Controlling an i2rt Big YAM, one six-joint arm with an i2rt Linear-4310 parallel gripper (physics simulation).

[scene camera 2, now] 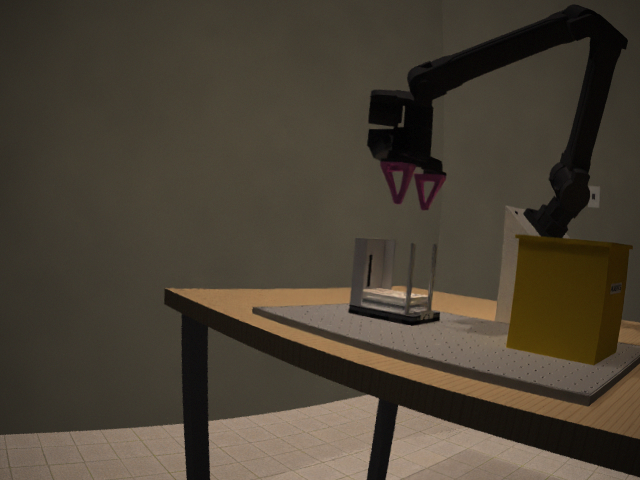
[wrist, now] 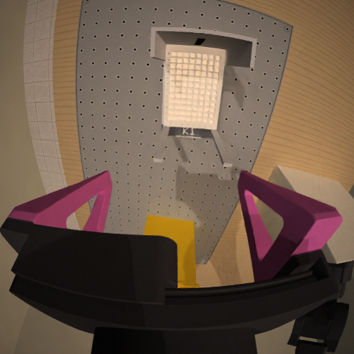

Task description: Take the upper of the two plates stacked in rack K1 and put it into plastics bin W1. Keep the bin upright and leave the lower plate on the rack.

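Places are measured from the arm's base along level axes (x ahead, y left, z up), in centimetres.
Pixels of known places: gripper, fingertip midpoint: (scene camera 2: 411, 207); arm's base at its link origin: (scene camera 2: 544, 231).
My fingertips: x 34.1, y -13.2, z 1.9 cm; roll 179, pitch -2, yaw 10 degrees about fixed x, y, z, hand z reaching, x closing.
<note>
For each thing: its middle in the pictures, then the offset to it from my fingertips. Level surfaces: height alone.
- rack K1 at the middle of its body: (scene camera 2: 398, 279) dy -3.4, dx -1.5, dz -14.1 cm
- pale upper plate at the middle of its body: (scene camera 2: 392, 296) dy -4.4, dx -1.4, dz -17.5 cm
- yellow bin W1 at the middle of its body: (scene camera 2: 570, 296) dy +35.7, dx -2.8, dz -12.6 cm
- grey perforated board at its surface level: dz -21.5 cm
My gripper (scene camera 2: 411, 205) (wrist: 174, 177) is open and empty, its pink fingers pointing down high above rack K1 (scene camera 2: 382, 316) (wrist: 246, 54). The rack has a dark base, a tall wall on one side and two thin posts on the other. The pale upper plate (scene camera 2: 395, 293) (wrist: 192, 87), with a grid of wells, lies flat between them. The lower plate is under it, hidden in the wrist view and hard to separate in the scene view. The yellow bin W1 (scene camera 2: 555, 299) (wrist: 170, 227) stands upright right of the rack in the scene view; its inside is hidden.
Rack and bin stand on a grey perforated board (scene camera 2: 465, 356) (wrist: 117, 100) on the wooden table (scene camera 2: 232, 320) (wrist: 310, 100). A pale block (scene camera 2: 506, 279) (wrist: 320, 200) stands behind the bin, near the arm's base. The rack's wall and posts rise well above the plates.
</note>
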